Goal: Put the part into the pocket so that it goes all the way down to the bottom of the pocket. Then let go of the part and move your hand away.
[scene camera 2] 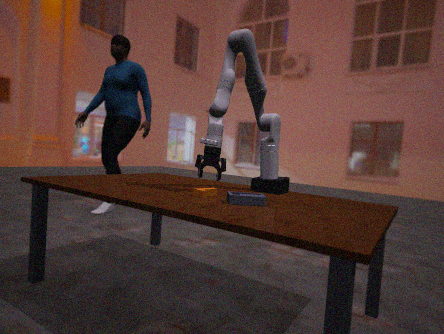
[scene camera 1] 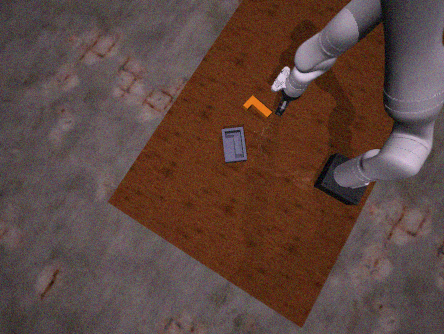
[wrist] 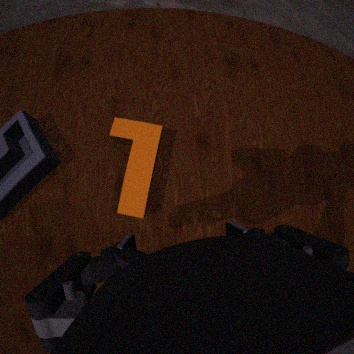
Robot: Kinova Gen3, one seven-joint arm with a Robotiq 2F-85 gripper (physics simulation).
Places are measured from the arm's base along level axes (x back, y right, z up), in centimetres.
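Pixels of known places: gripper, between the fingertips: (scene camera 2: pixel 208 179) (scene camera 1: pixel 282 103) (wrist: pixel 181 239); arm's base, origin of its link: (scene camera 2: pixel 269 177) (scene camera 1: pixel 345 175).
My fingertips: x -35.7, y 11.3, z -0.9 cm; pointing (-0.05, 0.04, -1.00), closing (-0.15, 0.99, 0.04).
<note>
For each thing: its top centre in the pictures, then the offset to it from my fingertips. Level surfaces: height alone.
- orange L-shaped part, centre of its top: (wrist: pixel 126 164) (scene camera 2: pixel 208 189) (scene camera 1: pixel 257 108) dx -7.3, dy -6.1, dz -3.3 cm
- grey-blue block, centre of its top: (scene camera 2: pixel 246 194) (scene camera 1: pixel 234 144) dx -6.7, dy -24.5, dz -2.7 cm
- brown table, height of its surface: dz -6.3 cm
The orange L-shaped part (scene camera 1: pixel 261 107) (scene camera 2: pixel 206 190) (wrist: pixel 137 170) lies flat on the table, outside the pocket. The grey-blue block (scene camera 1: pixel 228 150) (scene camera 2: pixel 246 200) (wrist: pixel 22 175) lies apart from it, with its L-shaped pocket facing up and empty; in the wrist view the left edge cuts the block off. My gripper (scene camera 1: pixel 279 112) (scene camera 2: pixel 210 177) (wrist: pixel 181 239) is open and empty. It hangs above the table, pointing down, beside the free end of the part's long leg in scene view 1. In the wrist view the part lies ahead of the fingers, nearer the left one.
The brown table (scene camera 1: pixel 200 220) (scene camera 2: pixel 320 220) (wrist: pixel 200 65) carries the arm's black base (scene camera 1: pixel 325 182) (scene camera 2: pixel 270 185), away from the part and the block. A person (scene camera 2: pixel 121 95) in a blue top stands beyond the table in scene view 2.
</note>
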